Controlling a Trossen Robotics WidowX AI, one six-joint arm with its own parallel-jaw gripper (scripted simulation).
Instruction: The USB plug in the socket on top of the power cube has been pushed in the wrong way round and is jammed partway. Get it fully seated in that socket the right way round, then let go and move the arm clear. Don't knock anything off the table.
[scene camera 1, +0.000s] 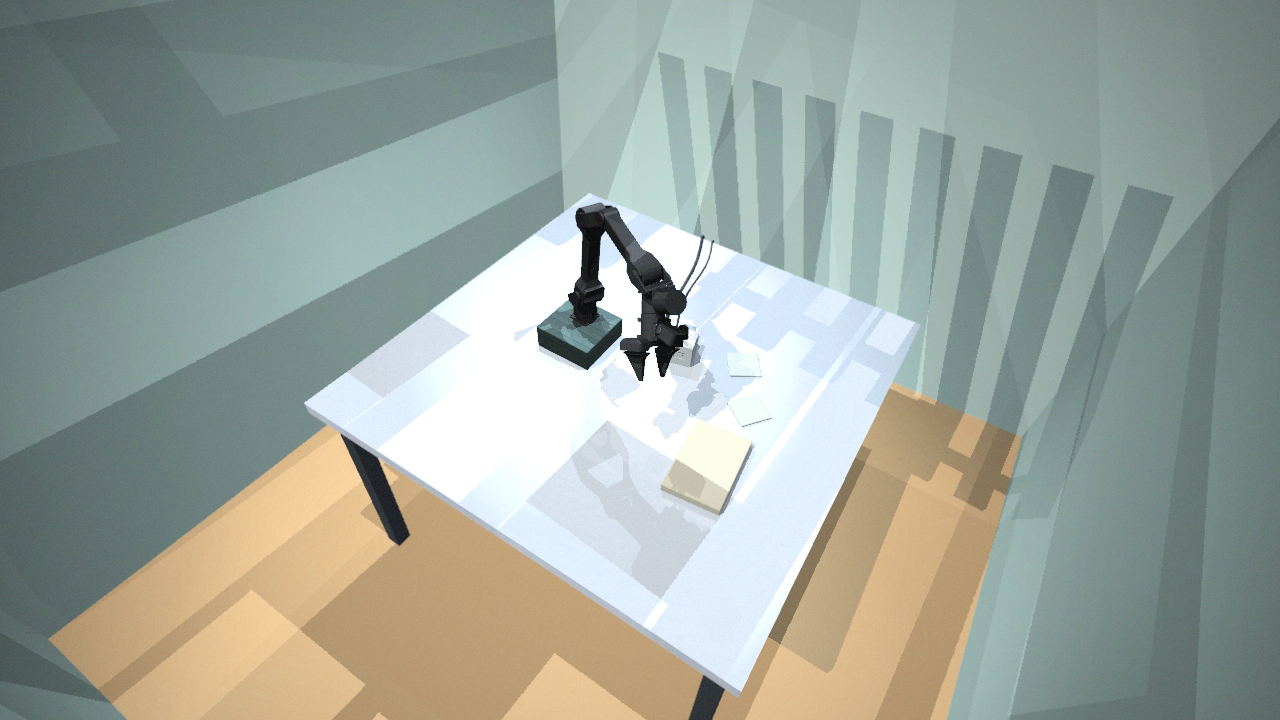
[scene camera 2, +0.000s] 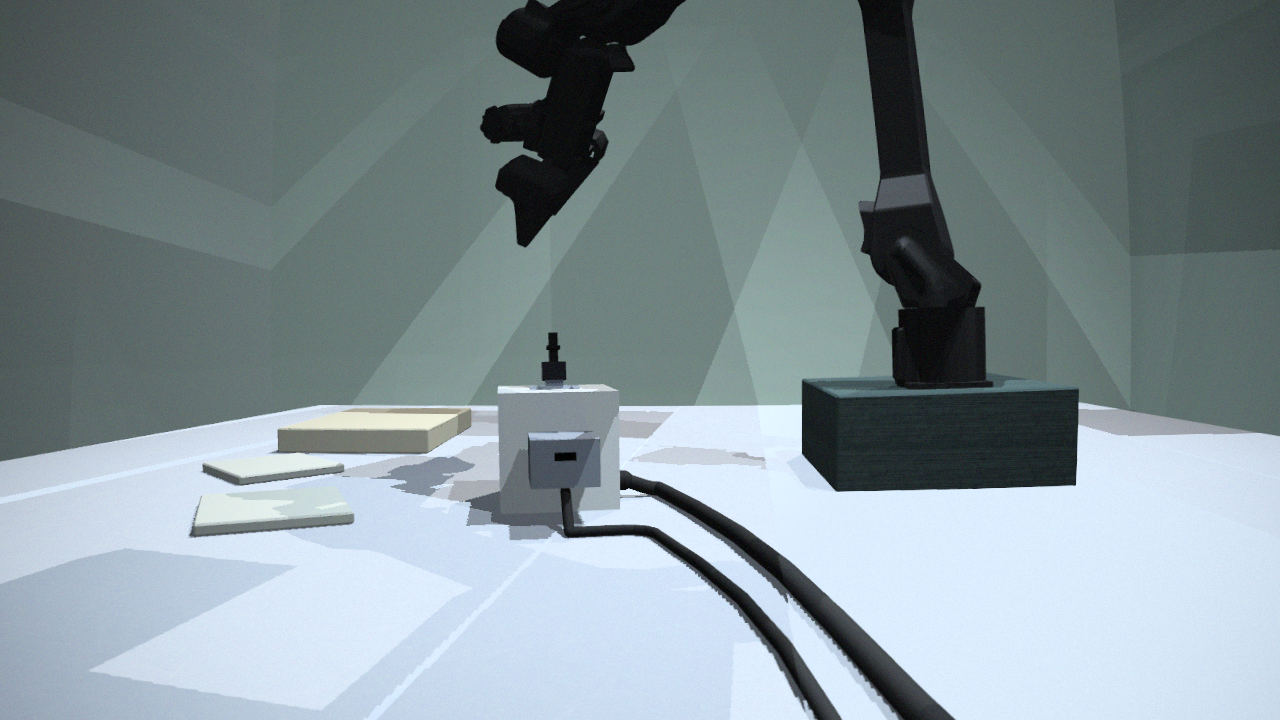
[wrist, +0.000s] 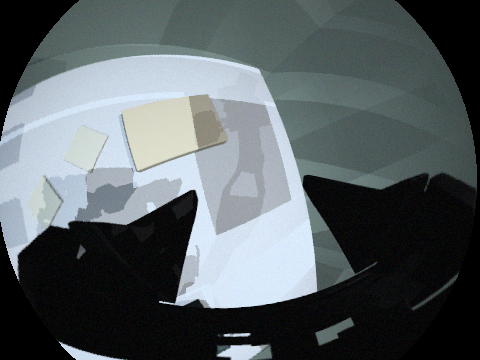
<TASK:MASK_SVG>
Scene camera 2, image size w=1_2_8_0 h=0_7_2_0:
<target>my gripper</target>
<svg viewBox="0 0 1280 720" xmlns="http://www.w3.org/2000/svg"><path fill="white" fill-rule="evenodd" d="M603 106L591 109L570 105L554 97L548 90L545 99L534 101L533 103L508 104L498 108L494 105L486 109L480 130L491 143L524 141L523 148L538 153L537 156L544 159L539 161L532 157L529 158L526 155L521 155L512 159L498 171L495 188L509 197L514 204L518 245L523 247L529 245L551 216L555 216L605 156L609 141L604 131L596 128L597 124L604 117L605 111L602 110Z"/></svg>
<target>beige pad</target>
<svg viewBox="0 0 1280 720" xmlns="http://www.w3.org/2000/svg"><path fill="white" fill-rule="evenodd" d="M471 408L351 408L291 426L280 427L277 430L278 452L429 453L434 448L446 441L448 442L448 440L471 426Z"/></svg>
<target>black USB plug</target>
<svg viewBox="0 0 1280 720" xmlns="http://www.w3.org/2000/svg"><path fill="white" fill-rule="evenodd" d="M548 332L546 350L549 353L549 362L541 362L542 381L545 381L545 386L563 386L563 380L566 380L566 361L558 362L560 345L557 343L557 332Z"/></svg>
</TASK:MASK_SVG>
